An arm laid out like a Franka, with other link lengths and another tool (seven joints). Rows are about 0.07 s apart.
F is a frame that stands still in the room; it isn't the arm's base.
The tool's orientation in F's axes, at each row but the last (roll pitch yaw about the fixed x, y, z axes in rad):
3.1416 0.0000 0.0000
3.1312 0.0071 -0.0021
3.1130 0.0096 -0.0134
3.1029 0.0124 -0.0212
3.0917 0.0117 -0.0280
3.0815 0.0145 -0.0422
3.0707 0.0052 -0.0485
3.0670 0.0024 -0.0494
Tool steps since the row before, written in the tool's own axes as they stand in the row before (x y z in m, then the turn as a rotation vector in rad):
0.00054 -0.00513 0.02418 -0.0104 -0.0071 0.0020
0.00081 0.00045 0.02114 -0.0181 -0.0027 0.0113
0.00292 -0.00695 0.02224 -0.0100 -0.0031 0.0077
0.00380 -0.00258 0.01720 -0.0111 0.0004 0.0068
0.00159 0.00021 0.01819 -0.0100 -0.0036 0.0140
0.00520 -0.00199 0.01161 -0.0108 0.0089 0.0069
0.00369 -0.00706 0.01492 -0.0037 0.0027 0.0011
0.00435 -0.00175 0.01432 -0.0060 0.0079 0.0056
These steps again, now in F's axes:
0.00054 0.00513 -0.02418 -0.0104 0.0071 -0.0020
0.00066 -0.00067 -0.02114 -0.0182 0.0026 -0.0112
0.00279 0.00627 -0.02246 -0.0100 0.0030 -0.0077
0.00363 0.00184 -0.01733 -0.0112 -0.0004 -0.0066
0.00135 -0.00116 -0.01817 -0.0101 0.0032 -0.0140
0.00508 0.00108 -0.01178 -0.0113 -0.0088 -0.0062
0.00390 0.00580 -0.01540 -0.0038 -0.0026 -0.0009
0.00434 0.00046 -0.01442 -0.0064 -0.0080 -0.0050

